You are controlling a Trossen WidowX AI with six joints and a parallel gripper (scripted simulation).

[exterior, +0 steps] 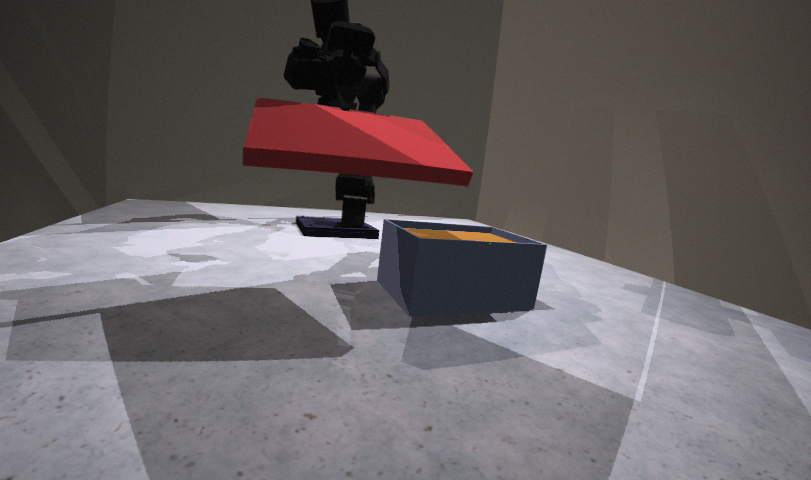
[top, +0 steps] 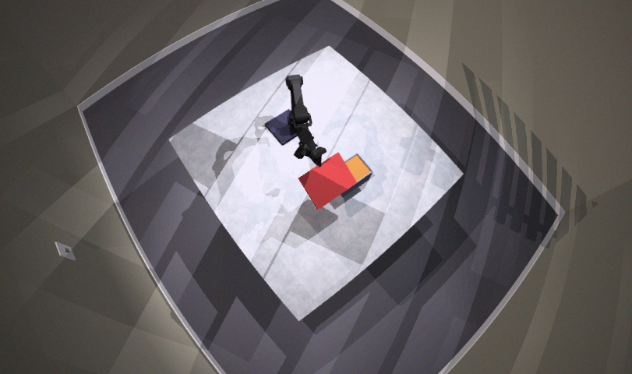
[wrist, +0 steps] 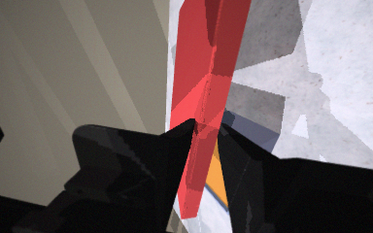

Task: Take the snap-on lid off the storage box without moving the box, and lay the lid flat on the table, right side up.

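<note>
My gripper tip is now 7 cm short of the red lid, 1 cm to the left of it and 3 cm above it. The rest, counted from my gripper tip: storage box: 9 cm ahead, 16 cm to the left, 18 cm below.
</note>
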